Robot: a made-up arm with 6 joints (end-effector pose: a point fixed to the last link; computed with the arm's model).
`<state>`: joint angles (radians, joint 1 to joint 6).
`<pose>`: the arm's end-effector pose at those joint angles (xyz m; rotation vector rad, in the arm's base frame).
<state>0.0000 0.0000 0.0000 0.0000 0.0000 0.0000</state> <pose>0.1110 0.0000 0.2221 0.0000 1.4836 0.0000</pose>
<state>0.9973 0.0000 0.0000 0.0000 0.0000 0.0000</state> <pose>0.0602 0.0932 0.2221 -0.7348 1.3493 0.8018</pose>
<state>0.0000 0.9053 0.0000 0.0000 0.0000 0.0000</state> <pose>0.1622 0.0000 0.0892 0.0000 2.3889 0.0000</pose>
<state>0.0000 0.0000 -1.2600 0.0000 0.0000 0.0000</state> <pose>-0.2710 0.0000 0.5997 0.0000 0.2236 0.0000</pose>
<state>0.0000 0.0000 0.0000 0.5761 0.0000 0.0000</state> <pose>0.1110 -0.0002 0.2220 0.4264 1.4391 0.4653</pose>
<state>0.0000 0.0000 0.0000 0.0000 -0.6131 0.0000</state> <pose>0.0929 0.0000 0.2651 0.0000 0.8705 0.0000</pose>
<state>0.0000 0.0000 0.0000 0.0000 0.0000 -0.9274</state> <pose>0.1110 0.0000 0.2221 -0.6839 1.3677 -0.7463</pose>
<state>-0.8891 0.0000 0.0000 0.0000 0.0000 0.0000</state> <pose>0.0699 -0.0862 0.2221 0.6560 1.3771 -0.7159</pose>
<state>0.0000 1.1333 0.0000 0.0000 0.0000 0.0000</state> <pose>0.1549 0.0000 0.0529 0.0000 2.6169 0.0000</pose>
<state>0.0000 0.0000 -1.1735 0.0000 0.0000 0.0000</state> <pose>-0.2323 0.0000 0.5922 0.0000 0.3101 0.0000</pose>
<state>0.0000 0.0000 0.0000 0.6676 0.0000 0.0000</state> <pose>0.1110 -0.0002 0.2220 0.4937 1.4238 0.5388</pose>
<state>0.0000 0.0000 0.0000 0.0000 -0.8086 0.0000</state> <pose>0.0820 0.0000 0.2756 0.0000 0.6750 0.0000</pose>
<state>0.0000 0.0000 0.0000 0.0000 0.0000 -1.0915</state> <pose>0.1110 0.0000 0.2221 -0.8031 1.3224 -0.8763</pose>
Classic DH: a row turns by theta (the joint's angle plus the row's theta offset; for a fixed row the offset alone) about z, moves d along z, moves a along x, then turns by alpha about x. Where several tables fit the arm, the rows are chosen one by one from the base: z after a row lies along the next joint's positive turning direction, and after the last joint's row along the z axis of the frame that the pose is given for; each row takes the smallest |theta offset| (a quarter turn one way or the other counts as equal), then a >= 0, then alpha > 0; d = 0 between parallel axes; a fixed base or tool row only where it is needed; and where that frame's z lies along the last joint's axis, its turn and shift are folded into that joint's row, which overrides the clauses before.
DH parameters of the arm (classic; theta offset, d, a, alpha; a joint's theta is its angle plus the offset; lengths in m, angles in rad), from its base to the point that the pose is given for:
joint 1: 0 0.103 0 -1.5708
joint 2: 0.1349 0 -0.3421 0
joint 3: 1.3487 0 -0.0333 1.5708
joint 4: 0 0.3773 0 -1.5708
joint 5: 0 0 -0.0003 1.5708
joint 6: 0 0.0773 0 0

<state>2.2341 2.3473 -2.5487 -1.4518 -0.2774 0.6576</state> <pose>-0.4435 0.5330 0.4755 -1.3835 -0.1824 1.4002</pose>
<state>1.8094 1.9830 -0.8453 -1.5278 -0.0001 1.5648</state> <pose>-0.1026 0.4205 0.0173 -2.1446 1.7506 0.5878</pose>
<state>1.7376 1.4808 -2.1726 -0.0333 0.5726 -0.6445</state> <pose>-0.0544 0.3316 0.7497 -1.3203 0.5225 0.8767</pose>
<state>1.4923 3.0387 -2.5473 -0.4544 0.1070 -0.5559</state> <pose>0.0638 0.7672 -0.0625 -1.9647 0.6829 0.2483</pose>
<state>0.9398 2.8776 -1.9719 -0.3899 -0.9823 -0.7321</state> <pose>0.3897 0.5749 -0.0961 -1.3150 0.6198 0.2185</pose>
